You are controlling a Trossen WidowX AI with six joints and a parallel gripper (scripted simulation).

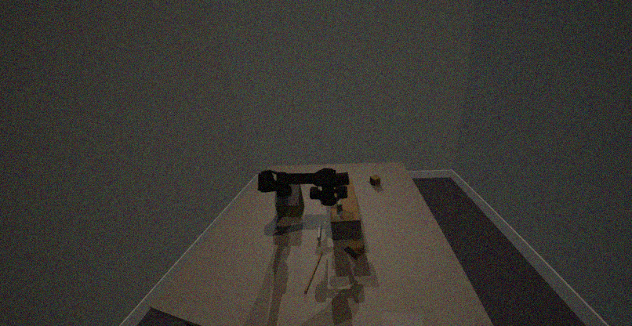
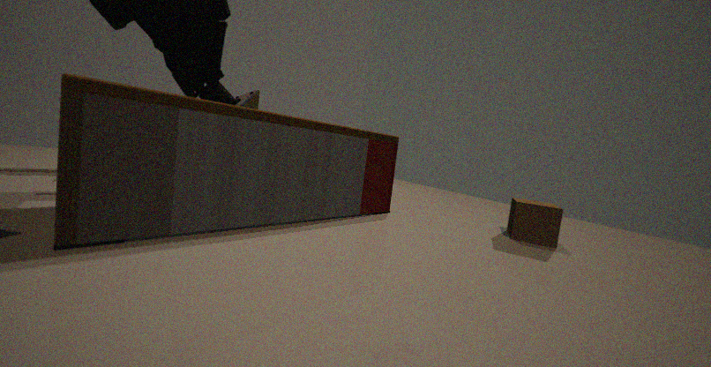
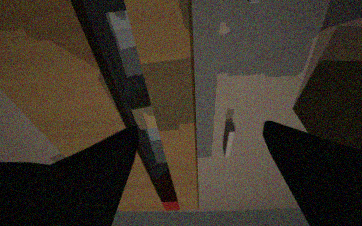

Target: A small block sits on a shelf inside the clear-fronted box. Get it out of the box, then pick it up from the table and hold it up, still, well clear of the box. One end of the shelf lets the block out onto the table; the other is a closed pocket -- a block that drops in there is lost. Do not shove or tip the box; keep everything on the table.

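The box lies 10 cm below my gripper tip, 7 cm to the left of it and 3 cm ahead of it. The rest, counted from my gripper tip: thin stick 29 cm to the right, 15 cm below, 6 cm behind.
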